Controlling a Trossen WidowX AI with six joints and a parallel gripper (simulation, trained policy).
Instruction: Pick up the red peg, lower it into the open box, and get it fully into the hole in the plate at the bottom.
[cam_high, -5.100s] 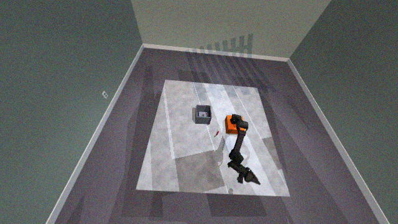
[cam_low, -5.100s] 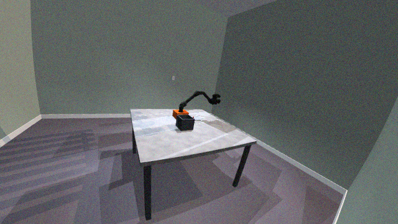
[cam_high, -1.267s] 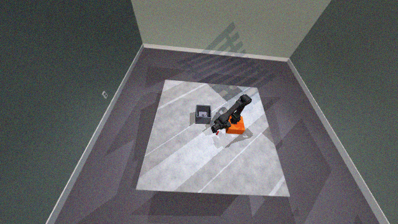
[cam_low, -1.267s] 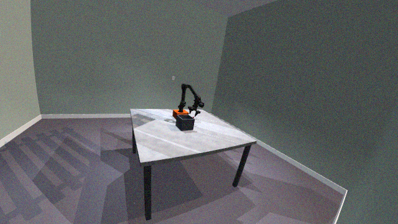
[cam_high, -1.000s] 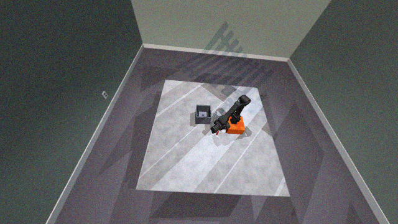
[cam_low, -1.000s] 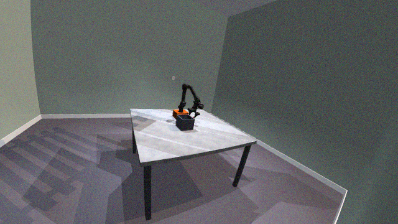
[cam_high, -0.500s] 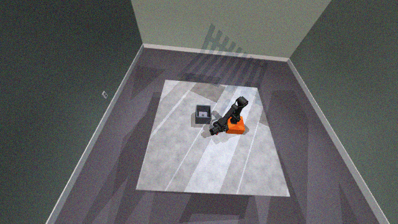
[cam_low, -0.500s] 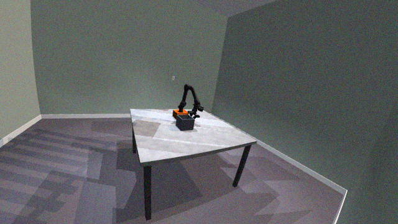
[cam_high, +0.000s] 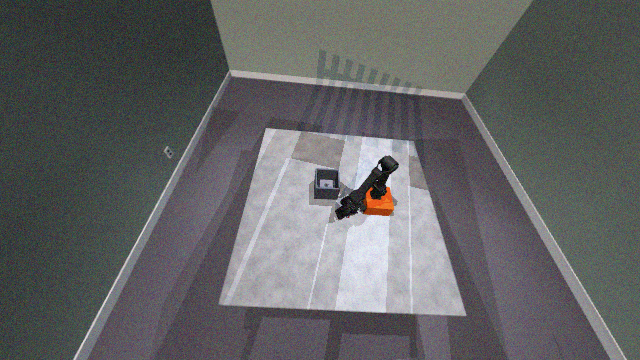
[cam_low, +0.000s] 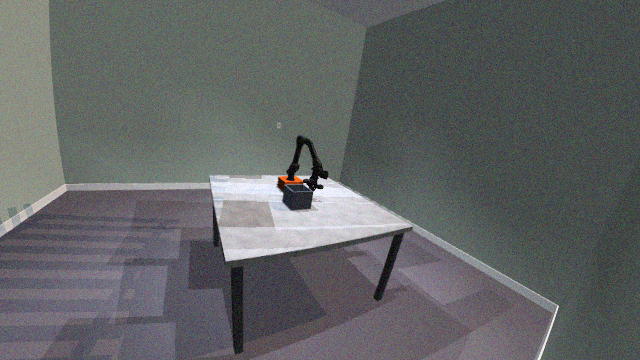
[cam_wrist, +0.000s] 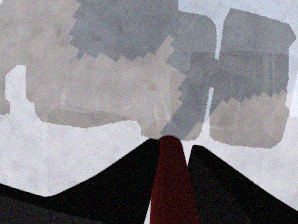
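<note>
The pale plate lies 210 mm to the right of my gripper tip, 130 mm ahead of it and 20 mm above it. Also, from my gripper tip: red peg 20 mm above, 10 mm to the left.
</note>
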